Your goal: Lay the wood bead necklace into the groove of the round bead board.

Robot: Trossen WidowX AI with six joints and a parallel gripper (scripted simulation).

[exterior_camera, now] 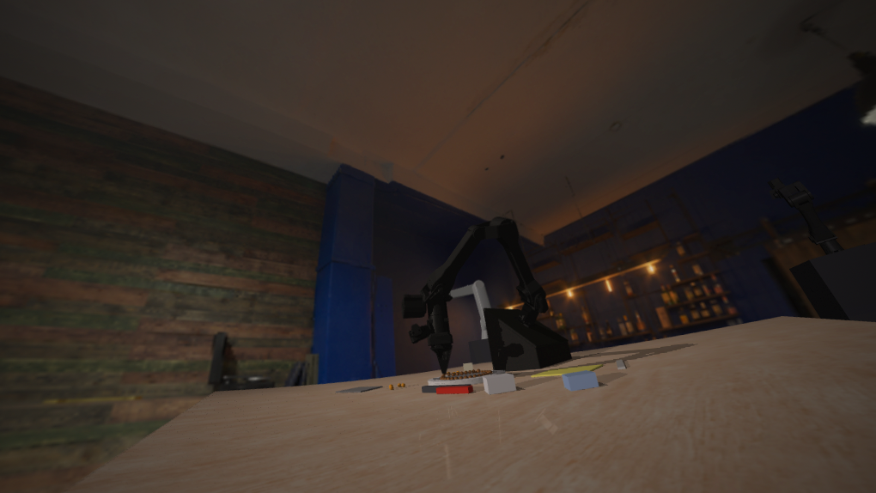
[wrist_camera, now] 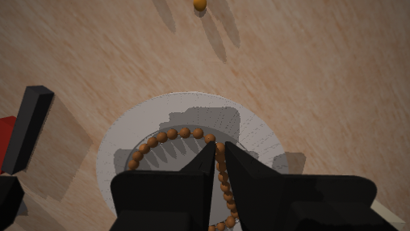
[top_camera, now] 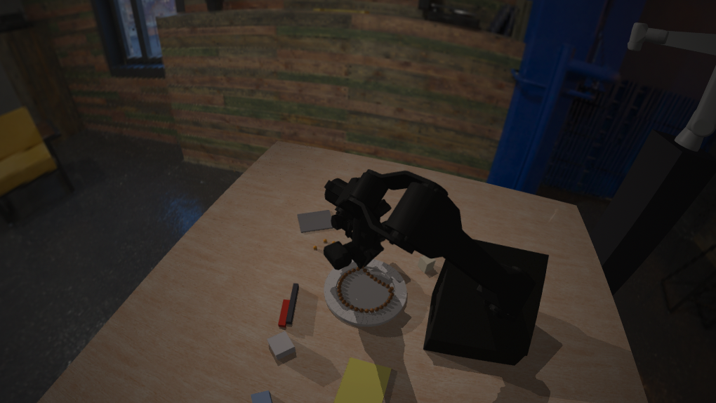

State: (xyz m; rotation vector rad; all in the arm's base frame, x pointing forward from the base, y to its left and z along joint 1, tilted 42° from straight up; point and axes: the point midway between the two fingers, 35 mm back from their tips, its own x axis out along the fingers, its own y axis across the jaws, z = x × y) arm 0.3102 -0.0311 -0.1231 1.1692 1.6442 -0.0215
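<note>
My gripper tip is 60 mm to the right of the round white bead board, 20 mm past it and 10 mm above it. From my gripper tip the other things lie so: grey tile (170 mm ahead, 150 mm to the right, 20 mm below); dark bar (160 mm to the left, 140 mm ahead, 20 mm below); pale cube (160 mm behind, 60 mm to the right).
</note>
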